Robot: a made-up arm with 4 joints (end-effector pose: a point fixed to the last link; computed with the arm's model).
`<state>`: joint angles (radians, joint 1 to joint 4).
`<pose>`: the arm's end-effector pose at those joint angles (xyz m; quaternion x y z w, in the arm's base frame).
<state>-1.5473 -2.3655 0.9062 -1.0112</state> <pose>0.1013 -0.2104 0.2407 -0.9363 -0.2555 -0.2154 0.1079</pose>
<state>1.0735 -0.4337 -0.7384 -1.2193</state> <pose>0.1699 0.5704 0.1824 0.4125 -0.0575 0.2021 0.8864</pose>
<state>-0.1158 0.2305 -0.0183 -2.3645</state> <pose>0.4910 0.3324 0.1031 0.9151 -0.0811 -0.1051 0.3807</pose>
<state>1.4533 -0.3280 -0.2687 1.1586</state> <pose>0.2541 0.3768 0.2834 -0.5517 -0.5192 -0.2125 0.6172</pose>
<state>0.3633 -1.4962 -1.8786 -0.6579</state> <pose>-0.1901 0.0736 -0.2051 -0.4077 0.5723 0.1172 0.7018</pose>
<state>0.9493 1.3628 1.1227 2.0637</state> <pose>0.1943 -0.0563 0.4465 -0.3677 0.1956 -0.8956 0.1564</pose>
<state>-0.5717 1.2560 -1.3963 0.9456</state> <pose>0.3022 0.2528 -0.3942 0.0056 0.8450 -0.1724 0.5061</pose>
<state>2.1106 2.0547 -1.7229 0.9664</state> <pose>-0.1586 0.0452 0.6149 0.4773 -0.2231 0.2107 0.8234</pose>
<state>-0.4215 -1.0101 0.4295 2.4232</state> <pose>0.1614 0.3063 -0.0002 -0.7491 -0.4138 0.1516 0.4946</pose>
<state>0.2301 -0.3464 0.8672 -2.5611</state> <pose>0.1049 0.3460 0.2498 0.8208 0.0098 0.5391 0.1888</pose>
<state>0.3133 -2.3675 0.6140 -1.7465</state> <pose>-0.1730 -0.1724 0.1544 0.3478 0.5933 0.7175 0.1106</pose>
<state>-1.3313 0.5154 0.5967 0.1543</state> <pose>0.0968 0.3225 -0.5870 -0.2783 0.3574 -0.1181 0.8837</pose>
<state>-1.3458 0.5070 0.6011 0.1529</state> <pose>0.0881 0.3262 -0.5861 -0.2756 0.3619 -0.1137 0.8832</pose>
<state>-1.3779 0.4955 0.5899 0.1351</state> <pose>0.0664 0.3334 -0.5856 -0.2641 0.3805 -0.1104 0.8794</pose>
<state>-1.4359 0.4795 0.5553 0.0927</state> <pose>0.0259 0.3459 -0.5838 -0.2398 0.4196 -0.1099 0.8686</pose>
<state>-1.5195 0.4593 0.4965 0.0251</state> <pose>-0.0319 0.3631 -0.5767 -0.2032 0.4781 -0.1155 0.8466</pose>
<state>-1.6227 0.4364 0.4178 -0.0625</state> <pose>-0.1006 0.3834 -0.5600 -0.1593 0.5494 -0.1305 0.8098</pose>
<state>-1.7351 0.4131 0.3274 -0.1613</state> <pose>-0.1703 0.4038 -0.5330 -0.1153 0.6229 -0.1560 0.7579</pose>
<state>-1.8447 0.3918 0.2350 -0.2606</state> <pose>-0.2321 0.4217 -0.4992 -0.0781 0.6881 -0.1896 0.6960</pose>
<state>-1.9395 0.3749 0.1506 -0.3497</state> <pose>-0.2804 0.4354 -0.4654 -0.0517 0.7383 -0.2254 0.6336</pose>
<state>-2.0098 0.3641 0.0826 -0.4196</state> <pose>-0.3132 0.4442 -0.4383 -0.0364 0.7711 -0.2569 0.5815</pose>
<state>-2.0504 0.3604 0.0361 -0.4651</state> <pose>-0.3315 0.4482 -0.4224 -0.0296 0.7884 -0.2795 0.5472</pose>
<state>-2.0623 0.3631 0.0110 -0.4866</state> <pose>-0.3376 0.4485 -0.4183 -0.0280 0.7941 -0.2918 0.5324</pose>
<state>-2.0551 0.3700 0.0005 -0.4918</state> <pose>-0.3360 0.4464 -0.4224 -0.0290 0.7929 -0.2970 0.5314</pose>
